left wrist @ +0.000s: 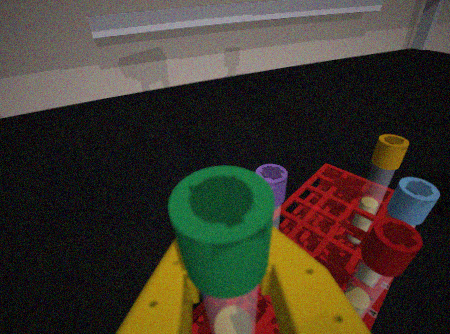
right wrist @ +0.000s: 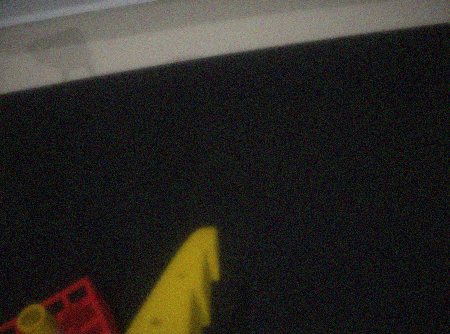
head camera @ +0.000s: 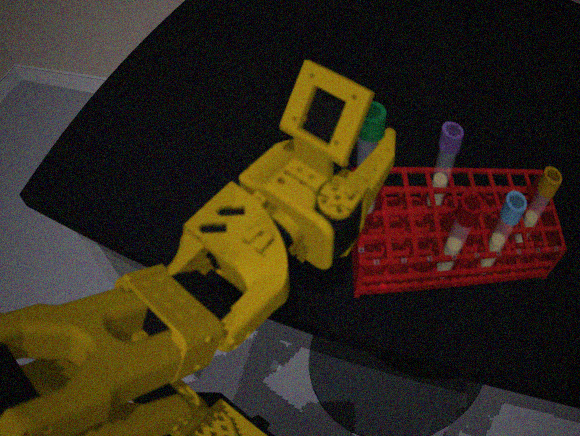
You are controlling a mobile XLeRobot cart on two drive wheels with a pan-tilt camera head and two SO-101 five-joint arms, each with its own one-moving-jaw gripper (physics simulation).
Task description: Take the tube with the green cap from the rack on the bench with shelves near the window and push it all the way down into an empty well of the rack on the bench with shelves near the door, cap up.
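Frame: origin at the left arm's base, x down, y back, z left, level; centimetres.
Seen in the pictures: left hand, tool point: (left wrist: 205, 237) (head camera: 372, 124); right hand, tool point: (right wrist: 217, 246).
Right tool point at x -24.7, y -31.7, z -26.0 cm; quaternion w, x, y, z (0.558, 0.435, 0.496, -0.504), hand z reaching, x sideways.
Pixels of each thing's middle, then the offset from my right tool point to it. Level surfaces: height alone.
- tube with the green cap, body centre: (left wrist: 232, 316) (head camera: 368, 165) dx +13.8, dy +7.9, dz +26.4 cm
- red rack, body centre: (head camera: 461, 228) (left wrist: 314, 268) dx +23.1, dy +1.3, dz +19.8 cm
- black bench, surface height: dx +25.9 cm
The tube with the green cap (head camera: 375, 122) (left wrist: 220, 265) stands cap up in my left gripper (head camera: 371, 146) (left wrist: 230, 300), whose jaws press on both sides just below the cap. It is at the left back end of the red rack (head camera: 380, 287) (left wrist: 350, 182) (right wrist: 102, 310) in the head view. The tube's lower end is largely hidden behind the jaw, so I cannot tell whether it is inside a well. Empty wells show along the rack's back and left. My right gripper (right wrist: 207, 240) shows one notched jaw and is fully open, with the rack at its lower left.
Tubes with purple (head camera: 451, 138) (left wrist: 274, 187), dark red (head camera: 468, 210) (left wrist: 392, 250), blue (head camera: 513, 210) (left wrist: 415, 202) and orange caps (head camera: 549, 182) (left wrist: 392, 152) (right wrist: 32, 317) stand in the rack. The rack is on a black bench (head camera: 150, 150). A wall (left wrist: 50, 75) with a pale ledge (left wrist: 240, 22) is behind.
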